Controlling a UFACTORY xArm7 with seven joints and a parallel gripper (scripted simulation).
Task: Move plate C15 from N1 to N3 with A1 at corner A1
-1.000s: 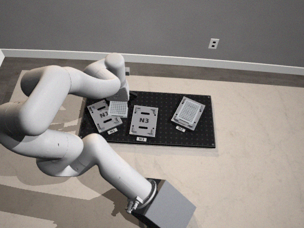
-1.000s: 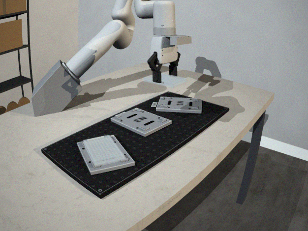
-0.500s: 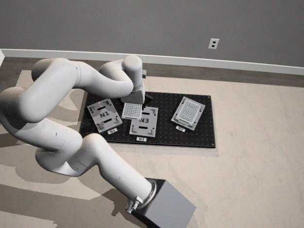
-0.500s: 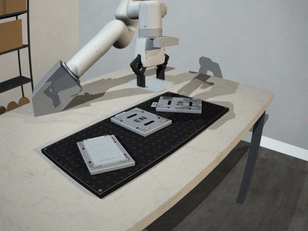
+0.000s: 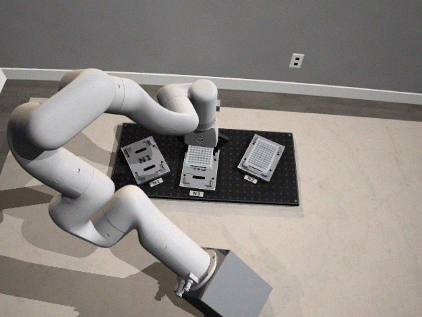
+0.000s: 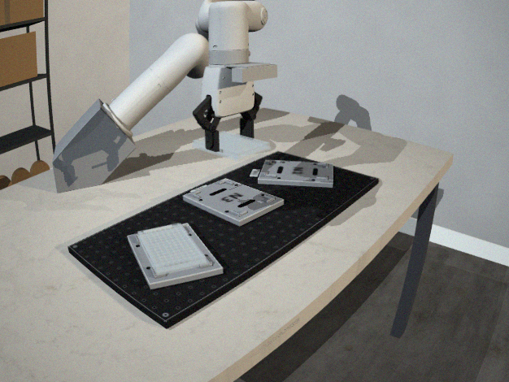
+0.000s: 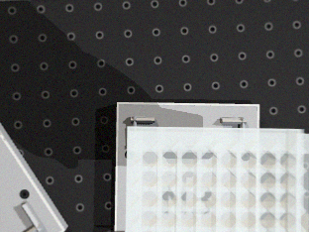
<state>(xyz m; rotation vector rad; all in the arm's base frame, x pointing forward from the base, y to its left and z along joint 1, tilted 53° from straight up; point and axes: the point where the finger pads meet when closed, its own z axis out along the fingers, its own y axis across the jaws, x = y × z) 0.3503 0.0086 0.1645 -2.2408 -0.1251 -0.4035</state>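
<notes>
Right now my hand is 13 cm above the nest. The rest, counted from my hand: nest N1: 4 cm behind, 19 cm to the left, 13 cm below; then nest N2: 12 cm ahead, 19 cm to the right, 13 cm below.
</notes>
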